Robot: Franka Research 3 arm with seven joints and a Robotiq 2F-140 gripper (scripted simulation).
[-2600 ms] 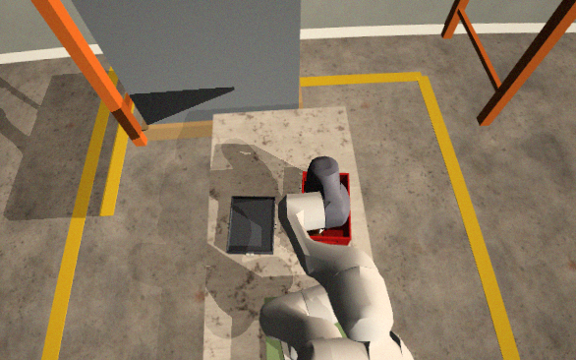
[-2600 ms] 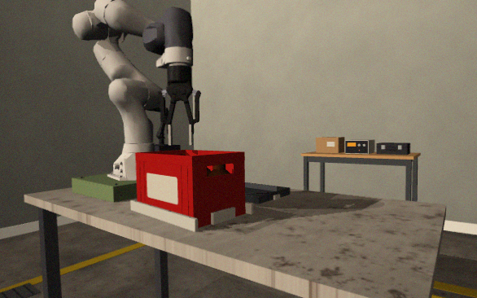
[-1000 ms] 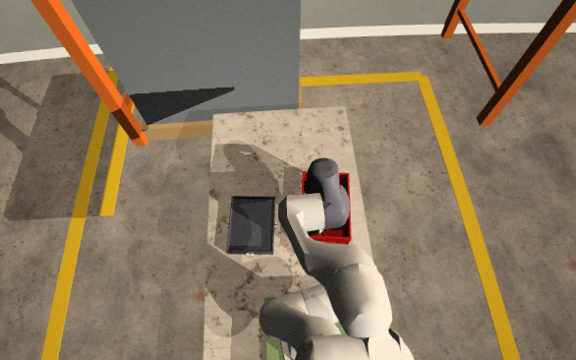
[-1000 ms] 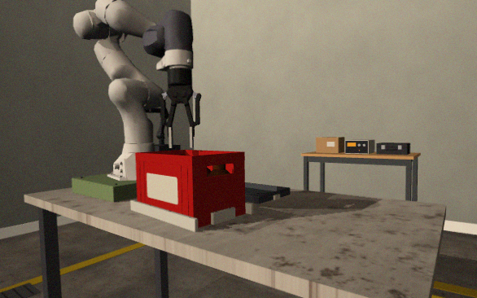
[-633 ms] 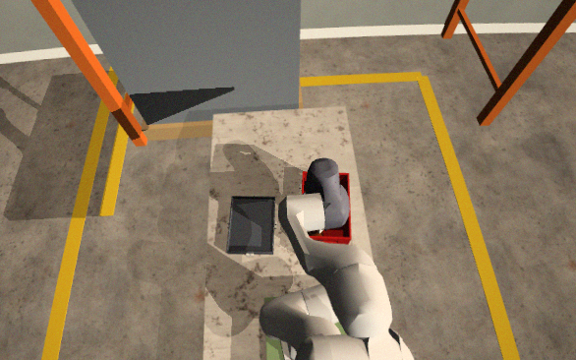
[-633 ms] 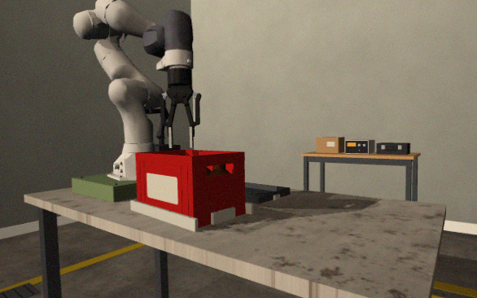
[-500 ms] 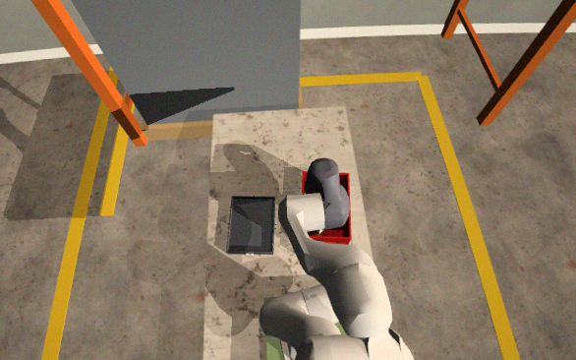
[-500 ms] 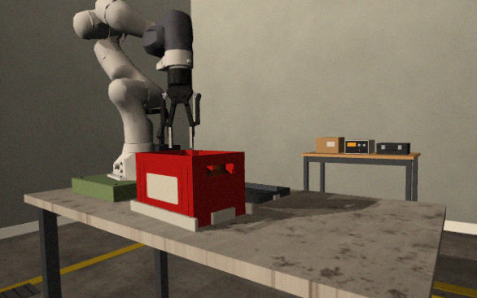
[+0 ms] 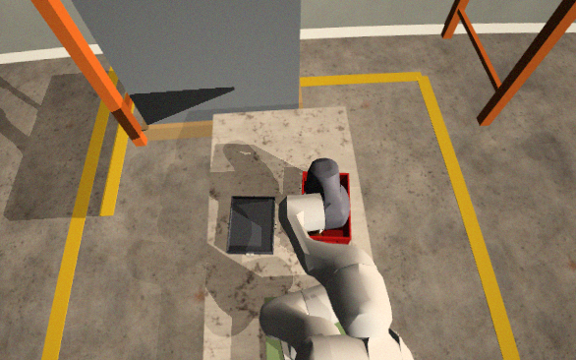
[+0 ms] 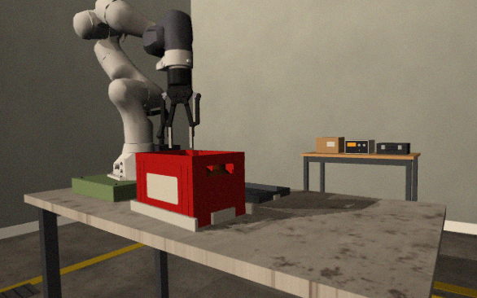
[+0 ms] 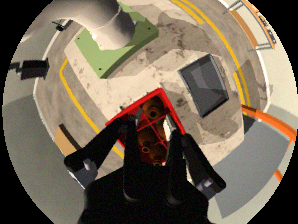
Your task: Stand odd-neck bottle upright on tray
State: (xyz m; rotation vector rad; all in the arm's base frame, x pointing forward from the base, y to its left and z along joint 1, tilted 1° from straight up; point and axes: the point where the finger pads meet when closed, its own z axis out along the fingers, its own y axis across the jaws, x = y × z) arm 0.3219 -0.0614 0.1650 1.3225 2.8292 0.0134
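The red crate is 80 mm ahead of my hand, 50 mm to the right of it and 130 mm below it. Also, from my hand: dark tray: 70 mm ahead, 250 mm to the left, 200 mm below; brown bottle: 80 mm ahead, 90 mm to the right, 130 mm below.
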